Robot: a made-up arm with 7 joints.
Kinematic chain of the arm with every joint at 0, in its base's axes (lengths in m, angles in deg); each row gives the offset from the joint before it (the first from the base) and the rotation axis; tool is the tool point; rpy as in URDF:
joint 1: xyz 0 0 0.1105 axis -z
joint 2: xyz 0 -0.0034 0.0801 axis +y
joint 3: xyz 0 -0.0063 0.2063 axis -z
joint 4: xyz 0 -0.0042 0.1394 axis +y
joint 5: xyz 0 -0.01 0.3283 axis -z
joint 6: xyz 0 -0.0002 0.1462 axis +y
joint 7: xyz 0 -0.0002 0.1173 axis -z
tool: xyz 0 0 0 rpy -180 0 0
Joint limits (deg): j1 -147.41..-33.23 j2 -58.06..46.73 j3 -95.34..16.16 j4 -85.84..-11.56 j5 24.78..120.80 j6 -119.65..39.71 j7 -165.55..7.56
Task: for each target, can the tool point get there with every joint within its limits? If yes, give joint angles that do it. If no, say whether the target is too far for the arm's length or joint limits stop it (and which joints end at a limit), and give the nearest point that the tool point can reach.
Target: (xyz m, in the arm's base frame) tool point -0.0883 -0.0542 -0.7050
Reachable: no: joint limits stop it (at a limit: joint 1, joint 2, joint 4, joint 5) | nearest point -0.4321 -0.2849 -0.1032 | short by 0.730 m
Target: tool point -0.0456 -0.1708 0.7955
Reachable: yes | joints -118.34 37.26 7.16 -73.64 47.11 -88.26 -146.31
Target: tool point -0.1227 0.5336 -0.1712
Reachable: no: joint limits stop it (at a limit: joint 1, joint 2, joint 3, joint 4, joint 5, joint 6) | nearest point 0.0159 0.6616 0.3340 | short by 0.539 m
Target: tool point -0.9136 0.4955 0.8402
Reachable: no: too far | nearest point -0.5652 0.4376 0.7614 | short by 0.362 m
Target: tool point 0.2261 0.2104 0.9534
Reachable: yes | joints -111.78 26.77 -62.44 -45.86 104.64 -63.63 -126.82
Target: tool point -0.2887 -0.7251 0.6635
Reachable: yes | joints -62.24 -42.98 -5.39 -24.21 108.29 18.39 -65.00
